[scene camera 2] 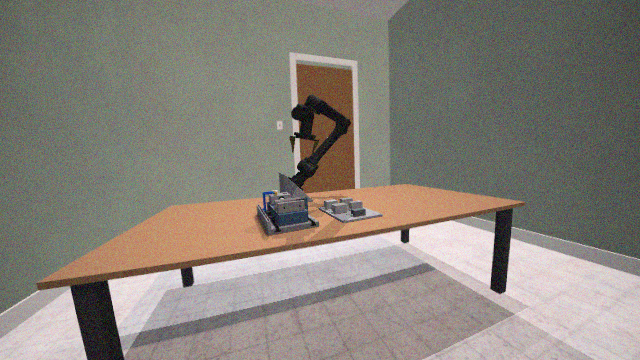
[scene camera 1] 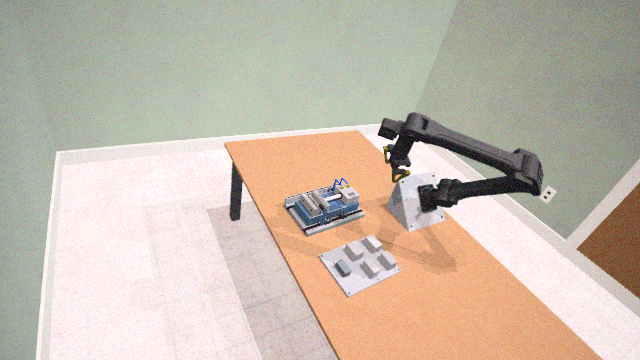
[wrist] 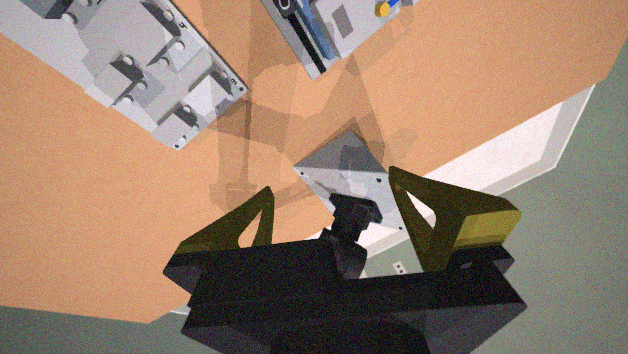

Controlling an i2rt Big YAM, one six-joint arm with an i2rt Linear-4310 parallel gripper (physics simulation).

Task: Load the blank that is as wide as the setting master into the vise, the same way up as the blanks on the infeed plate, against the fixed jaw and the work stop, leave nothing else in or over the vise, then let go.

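Pixels of known places: gripper, fingertip midpoint: (scene camera 2: pixel 302 154) (scene camera 1: pixel 390 172) (wrist: pixel 328 182); arm's base, link origin: (scene camera 2: pixel 294 184) (scene camera 1: pixel 426 198) (wrist: pixel 356 205).
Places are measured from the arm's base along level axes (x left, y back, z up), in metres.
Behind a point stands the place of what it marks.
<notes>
My gripper (scene camera 1: pixel 391 170) {x 0.000, y -0.294, z 0.188 m} (scene camera 2: pixel 303 151) {x 0.000, y -0.294, z 0.188 m} (wrist: pixel 328 182) {x 0.000, y -0.294, z 0.188 m} is open with its yellow fingers wide apart. It is high above the table, near the arm's base, away from the vise and the plate. The blue vise (scene camera 1: pixel 337 206) {x -0.083, y -0.423, z -0.029 m} (scene camera 2: pixel 292 218) {x -0.109, y -0.579, z -0.048 m} stands on a grey base with light jaws; part of it shows at the top of the wrist view. I cannot tell whether anything is between its jaws. The infeed plate (scene camera 1: pixel 350 287) {x 0.248, y -0.545, z -0.080 m} (wrist: pixel 55 50) {x 0.244, y -0.504, z -0.081 m} bears several light grey blanks, one of them here (scene camera 1: pixel 370 268) {x 0.222, y -0.454, z -0.047 m} (wrist: pixel 107 80) {x 0.205, y -0.447, z -0.045 m}, and one darker block (scene camera 1: pixel 343 267) {x 0.181, y -0.542, z -0.055 m} (scene camera 2: pixel 358 212) {x 0.170, y -0.552, z -0.065 m} (wrist: pixel 50 7) {x 0.186, y -0.522, z -0.056 m}, likely the setting master. Exact widths are too small to compare.
The arm's angled white mounting bracket (scene camera 1: pixel 420 200) {x 0.007, y -0.044, z 0.001 m} (wrist: pixel 340 155) {x -0.025, y -0.144, z -0.027 m} stands at the table's edge beside the vise. Blue hoses (scene camera 1: pixel 340 183) {x -0.165, y -0.375, z 0.021 m} rise at one end of the vise. The infeed plate lies beside the vise, separated by a strip of table. White round pins stand by the blanks.
</notes>
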